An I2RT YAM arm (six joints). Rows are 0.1 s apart.
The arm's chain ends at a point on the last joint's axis. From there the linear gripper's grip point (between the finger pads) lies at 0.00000 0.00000 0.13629 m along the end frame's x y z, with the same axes.
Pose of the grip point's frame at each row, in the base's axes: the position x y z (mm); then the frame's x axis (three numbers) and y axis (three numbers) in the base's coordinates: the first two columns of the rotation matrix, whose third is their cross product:
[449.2 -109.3 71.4 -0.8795 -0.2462 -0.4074 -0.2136 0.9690 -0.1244]
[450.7 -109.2 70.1 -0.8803 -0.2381 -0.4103 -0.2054 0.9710 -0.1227]
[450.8 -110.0 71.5 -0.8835 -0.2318 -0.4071 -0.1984 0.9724 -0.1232]
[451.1 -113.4 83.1 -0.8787 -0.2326 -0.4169 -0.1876 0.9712 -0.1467]
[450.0 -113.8 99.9 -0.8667 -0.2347 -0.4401 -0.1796 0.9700 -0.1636]
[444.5 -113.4 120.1 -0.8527 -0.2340 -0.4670 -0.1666 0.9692 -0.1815]
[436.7 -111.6 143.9 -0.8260 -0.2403 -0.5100 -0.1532 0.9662 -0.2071]
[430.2 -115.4 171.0 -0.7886 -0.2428 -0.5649 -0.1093 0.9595 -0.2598]
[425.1 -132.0 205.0 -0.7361 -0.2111 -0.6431 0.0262 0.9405 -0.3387]
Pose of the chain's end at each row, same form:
[391.2 -106.2 194.7 -0.8795 -0.2462 -0.4074 -0.2136 0.9690 -0.1244]
[392.4 -106.0 193.3 -0.8803 -0.2381 -0.4103 -0.2054 0.9710 -0.1227]
[393.0 -106.2 194.9 -0.8835 -0.2318 -0.4071 -0.1984 0.9724 -0.1232]
[391.3 -106.5 205.4 -0.8787 -0.2326 -0.4169 -0.1876 0.9712 -0.1467]
[386.6 -105.2 220.2 -0.8667 -0.2347 -0.4401 -0.1796 0.9700 -0.1636]
[377.0 -102.9 238.0 -0.8527 -0.2340 -0.4670 -0.1666 0.9692 -0.1815]
[362.8 -98.9 257.7 -0.8260 -0.2403 -0.5100 -0.1532 0.9662 -0.2071]
[347.7 -95.9 277.7 -0.7886 -0.2428 -0.5649 -0.1093 0.9595 -0.2598]
[332.9 -95.7 298.6 -0.7361 -0.2111 -0.6431 0.0262 0.9405 -0.3387]

